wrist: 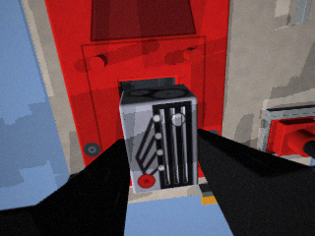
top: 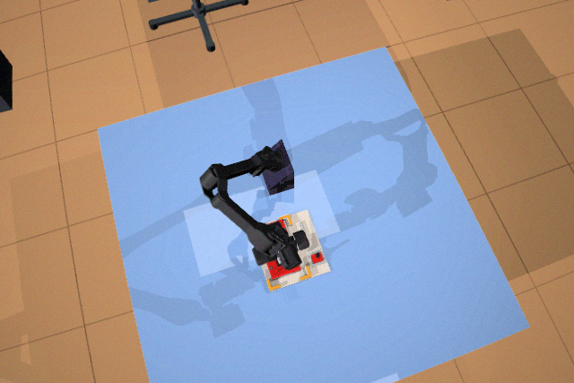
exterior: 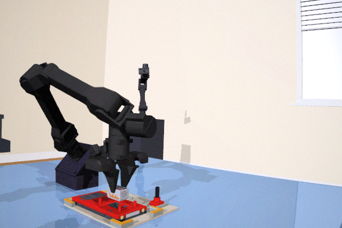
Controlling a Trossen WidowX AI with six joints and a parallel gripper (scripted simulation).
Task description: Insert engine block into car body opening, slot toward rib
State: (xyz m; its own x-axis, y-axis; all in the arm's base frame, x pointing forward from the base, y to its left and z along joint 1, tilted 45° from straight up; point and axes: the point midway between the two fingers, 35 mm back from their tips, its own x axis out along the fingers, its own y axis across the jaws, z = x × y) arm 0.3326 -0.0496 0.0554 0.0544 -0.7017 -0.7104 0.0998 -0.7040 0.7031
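The grey engine block is 1 cm below my gripper tip. The rest, counted from my gripper tip: dark peg: 13 cm to the left, 3 cm below, 3 cm ahead.
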